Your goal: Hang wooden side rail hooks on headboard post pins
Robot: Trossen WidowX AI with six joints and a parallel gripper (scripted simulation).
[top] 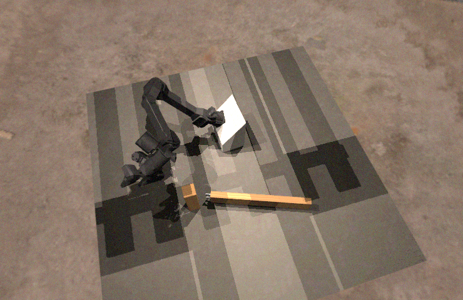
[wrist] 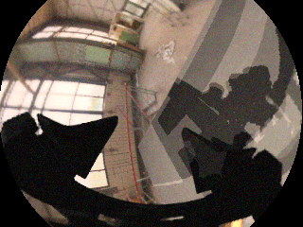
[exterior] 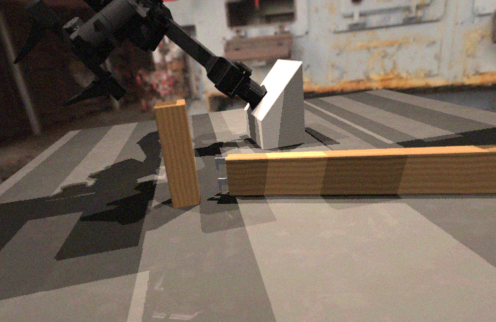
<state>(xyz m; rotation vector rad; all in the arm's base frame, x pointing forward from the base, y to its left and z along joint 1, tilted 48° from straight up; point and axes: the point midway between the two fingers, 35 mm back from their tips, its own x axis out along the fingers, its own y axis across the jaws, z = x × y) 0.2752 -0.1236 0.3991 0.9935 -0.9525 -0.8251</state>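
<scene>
My gripper tip is 22 cm to the right of the headboard post, 14 cm above it and 4 cm short of it.
</scene>
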